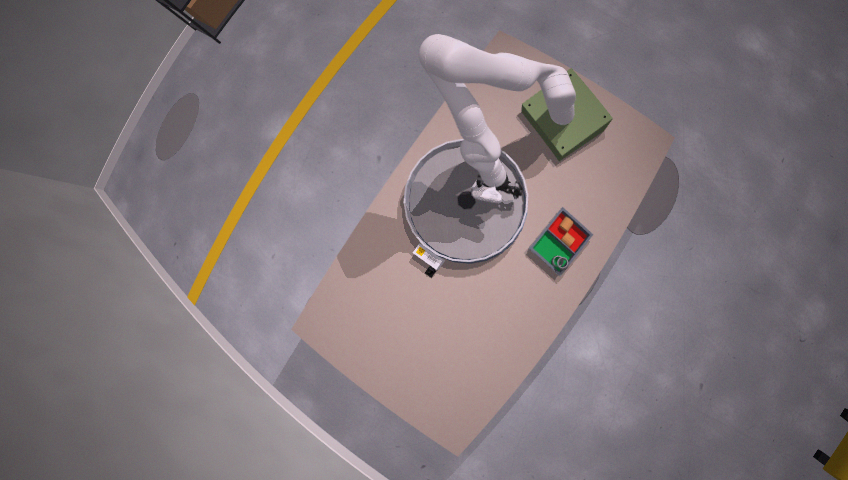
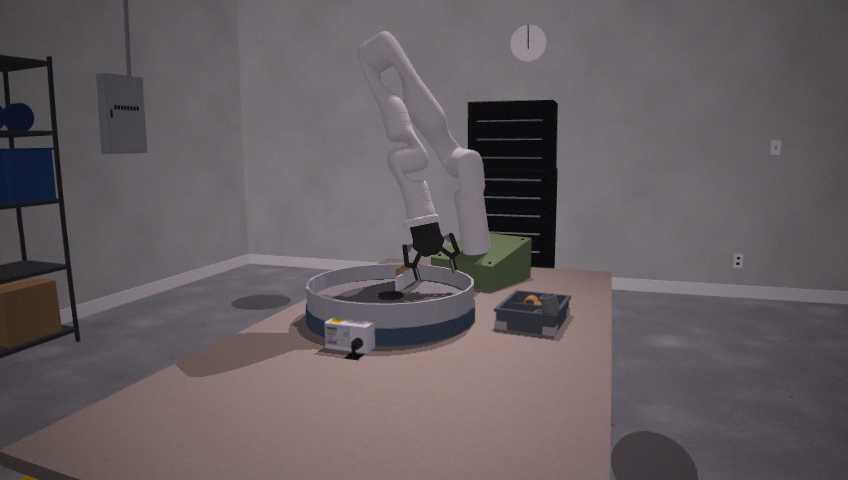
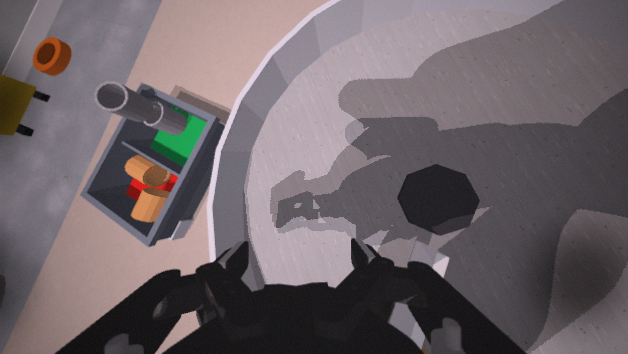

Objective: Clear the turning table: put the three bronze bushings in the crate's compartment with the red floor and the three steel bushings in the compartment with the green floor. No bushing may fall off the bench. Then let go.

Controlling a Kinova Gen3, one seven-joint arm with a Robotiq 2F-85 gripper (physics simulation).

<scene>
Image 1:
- crate: 548,245
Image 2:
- my gripper: 437,277
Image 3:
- my gripper: 300,250
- crate: 189,156
</scene>
